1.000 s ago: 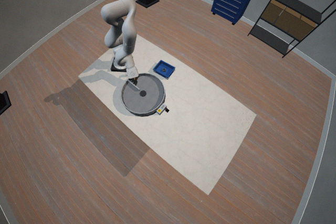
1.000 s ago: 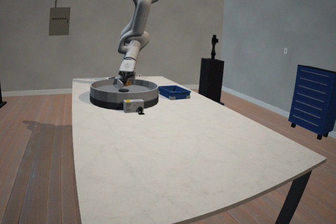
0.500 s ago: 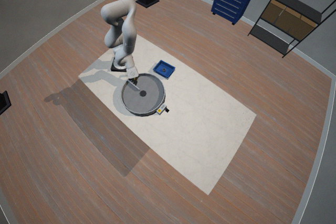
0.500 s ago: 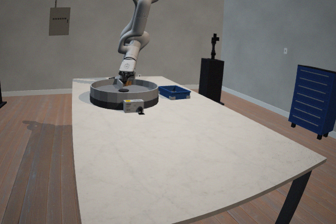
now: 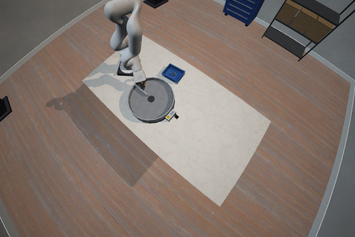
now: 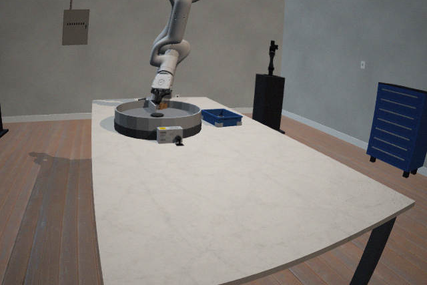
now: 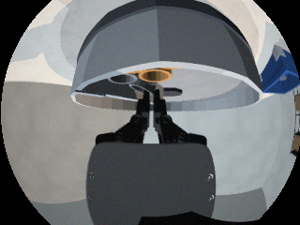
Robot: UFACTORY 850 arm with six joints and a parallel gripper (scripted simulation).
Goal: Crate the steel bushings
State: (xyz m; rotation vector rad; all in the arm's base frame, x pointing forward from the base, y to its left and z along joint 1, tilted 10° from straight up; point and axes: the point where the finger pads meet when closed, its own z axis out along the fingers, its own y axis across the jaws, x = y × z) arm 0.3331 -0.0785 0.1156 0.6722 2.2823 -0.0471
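The blue crate lies 330 mm to the left of my hand, 80 mm below it and 70 mm ahead of it. Also, from my hand: round grey turning table (130 mm ahead, 60 mm below, 20 mm to the right).
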